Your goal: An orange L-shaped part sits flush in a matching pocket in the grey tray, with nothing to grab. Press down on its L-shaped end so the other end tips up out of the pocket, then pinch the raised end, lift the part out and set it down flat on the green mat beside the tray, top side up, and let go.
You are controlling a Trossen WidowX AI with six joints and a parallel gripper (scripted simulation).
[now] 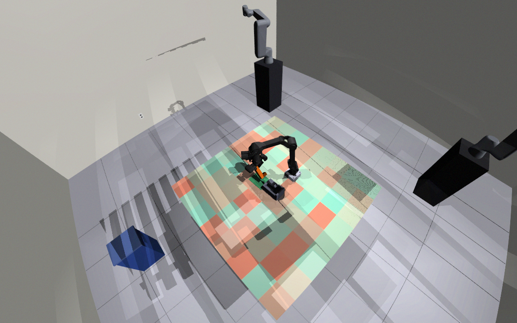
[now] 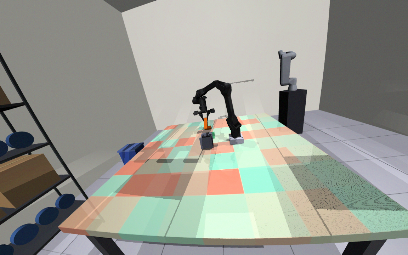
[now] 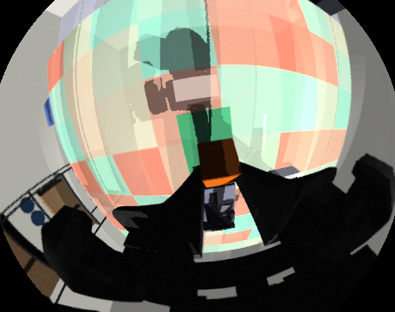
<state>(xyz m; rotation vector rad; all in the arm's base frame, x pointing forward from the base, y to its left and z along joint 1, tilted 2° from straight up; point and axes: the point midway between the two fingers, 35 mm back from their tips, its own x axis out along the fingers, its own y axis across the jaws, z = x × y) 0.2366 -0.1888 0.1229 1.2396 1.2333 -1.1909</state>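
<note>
Right now my gripper tip is 2 cm to the right of the green mat and 15 cm above it. Also, from my gripper tip: orange L-shaped part: 1 cm behind, 3 cm to the left, 3 cm below; grey tray: 18 cm to the left, 15 cm below.
</note>
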